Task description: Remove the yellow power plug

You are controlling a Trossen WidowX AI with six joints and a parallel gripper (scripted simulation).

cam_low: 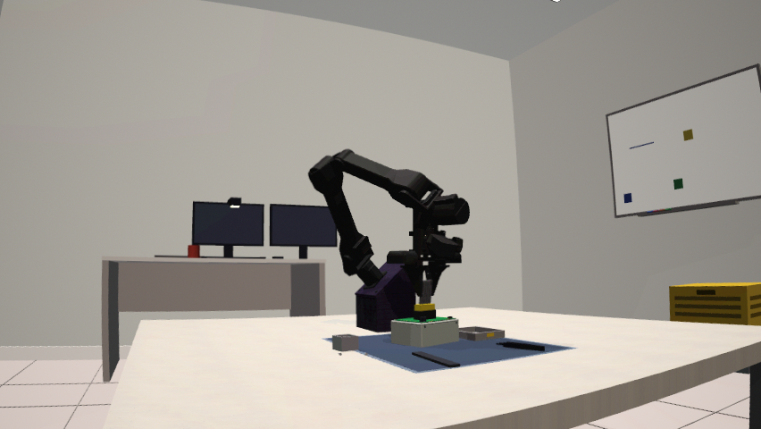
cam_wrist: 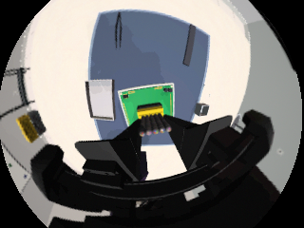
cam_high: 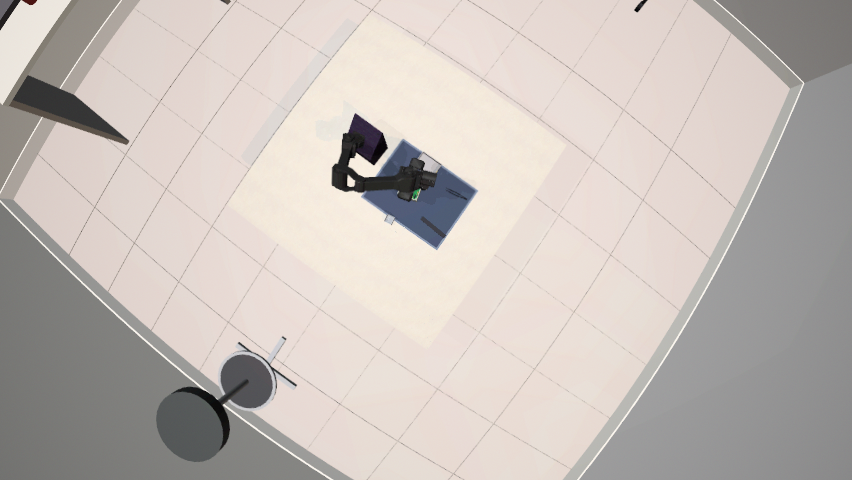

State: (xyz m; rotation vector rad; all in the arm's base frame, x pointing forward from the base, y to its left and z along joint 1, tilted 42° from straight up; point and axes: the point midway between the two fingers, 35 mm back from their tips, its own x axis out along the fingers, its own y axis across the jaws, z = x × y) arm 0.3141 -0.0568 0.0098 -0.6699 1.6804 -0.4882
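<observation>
Now: gripper tip 2 cm above the yellow power plug. From my gripper tip the other things lie so: grey tray (1 cm ahead, 14 cm to the left, 10 cm below); blue mat (5 cm ahead, 10 cm below).
</observation>
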